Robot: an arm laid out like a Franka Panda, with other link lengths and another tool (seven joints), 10 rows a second.
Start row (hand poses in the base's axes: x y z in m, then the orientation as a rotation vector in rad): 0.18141, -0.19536, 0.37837, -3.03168, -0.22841, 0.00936
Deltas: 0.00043, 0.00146, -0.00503, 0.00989, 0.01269, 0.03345; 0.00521, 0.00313, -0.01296, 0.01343, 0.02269, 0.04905; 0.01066, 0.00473, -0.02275, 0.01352, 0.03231, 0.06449; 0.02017, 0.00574, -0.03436, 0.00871, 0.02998, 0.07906; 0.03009, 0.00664, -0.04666, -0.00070, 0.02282, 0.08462
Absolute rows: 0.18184, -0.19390, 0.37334, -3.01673, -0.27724, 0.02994; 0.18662, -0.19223, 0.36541, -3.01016, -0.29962, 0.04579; 0.19207, -0.19063, 0.35562, -3.00682, -0.32204, 0.06145; 0.20158, -0.18962, 0.34401, -3.00943, -0.34463, 0.05969; 0.21150, -0.18872, 0.33171, -3.01845, -0.35459, 0.05052
